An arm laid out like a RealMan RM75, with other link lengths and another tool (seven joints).
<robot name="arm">
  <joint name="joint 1" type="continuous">
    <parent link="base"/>
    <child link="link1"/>
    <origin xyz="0 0 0.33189"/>
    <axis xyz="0 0 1"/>
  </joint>
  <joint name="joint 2" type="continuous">
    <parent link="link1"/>
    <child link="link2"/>
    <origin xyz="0 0 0"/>
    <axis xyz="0 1 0"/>
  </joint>
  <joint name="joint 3" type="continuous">
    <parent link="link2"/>
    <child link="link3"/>
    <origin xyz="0 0 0.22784"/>
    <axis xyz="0 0 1"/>
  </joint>
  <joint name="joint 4" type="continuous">
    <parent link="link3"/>
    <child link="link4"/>
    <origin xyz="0 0 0"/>
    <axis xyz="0 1 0"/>
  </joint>
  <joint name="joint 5" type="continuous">
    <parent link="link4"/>
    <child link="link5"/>
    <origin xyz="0 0 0.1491"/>
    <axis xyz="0 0 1"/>
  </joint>
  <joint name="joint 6" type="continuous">
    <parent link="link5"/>
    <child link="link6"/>
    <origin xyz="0 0 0"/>
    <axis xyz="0 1 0"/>
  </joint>
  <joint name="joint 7" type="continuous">
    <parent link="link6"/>
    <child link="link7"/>
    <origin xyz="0 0 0.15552"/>
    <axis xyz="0 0 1"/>
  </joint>
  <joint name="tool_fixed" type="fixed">
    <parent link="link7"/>
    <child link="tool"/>
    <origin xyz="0.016 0.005 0.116" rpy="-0.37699 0 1.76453"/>
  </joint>
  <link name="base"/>
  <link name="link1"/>
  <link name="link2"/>
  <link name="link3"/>
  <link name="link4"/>
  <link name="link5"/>
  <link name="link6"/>
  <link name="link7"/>
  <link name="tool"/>
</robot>
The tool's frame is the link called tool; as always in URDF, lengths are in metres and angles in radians. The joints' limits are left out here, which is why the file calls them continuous.
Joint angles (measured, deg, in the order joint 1, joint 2, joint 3, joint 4, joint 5, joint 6, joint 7), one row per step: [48.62 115.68 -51.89 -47.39 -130.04 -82.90 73.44]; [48.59 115.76 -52.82 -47.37 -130.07 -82.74 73.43]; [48.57 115.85 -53.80 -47.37 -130.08 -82.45 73.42]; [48.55 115.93 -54.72 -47.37 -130.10 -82.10 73.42]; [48.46 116.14 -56.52 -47.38 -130.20 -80.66 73.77]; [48.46 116.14 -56.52 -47.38 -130.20 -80.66 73.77]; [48.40 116.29 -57.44 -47.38 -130.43 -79.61 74.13]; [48.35 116.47 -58.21 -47.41 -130.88 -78.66 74.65]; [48.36 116.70 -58.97 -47.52 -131.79 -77.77 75.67]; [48.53 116.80 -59.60 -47.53 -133.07 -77.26 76.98]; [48.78 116.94 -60.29 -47.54 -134.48 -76.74 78.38]
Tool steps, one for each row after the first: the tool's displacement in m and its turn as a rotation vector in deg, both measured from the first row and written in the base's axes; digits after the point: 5 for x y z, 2 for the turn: [0.00136 -0.00206 -0.00224 -0.47 -0.62 0.35]; [0.00263 -0.00359 -0.00443 -0.83 -1.26 0.75]; [0.00393 -0.00467 -0.00635 -1.09 -1.87 1.11]; [0.00706 -0.00379 -0.00960 -0.90 -3.07 1.41]; [0.00706 -0.00379 -0.00960 -0.90 -3.07 1.41]; [0.00945 -0.00225 -0.01115 -0.54 -3.80 1.36]; [0.01230 -0.00091 -0.01255 -0.19 -4.57 1.14]; [0.01636 0.00016 -0.01393 0.10 -5.64 0.55]; [0.02160 0.00047 -0.01457 0.14 -6.97 -0.28]; [0.02675 0.00081 -0.01528 0.18 -8.42 -1.06]
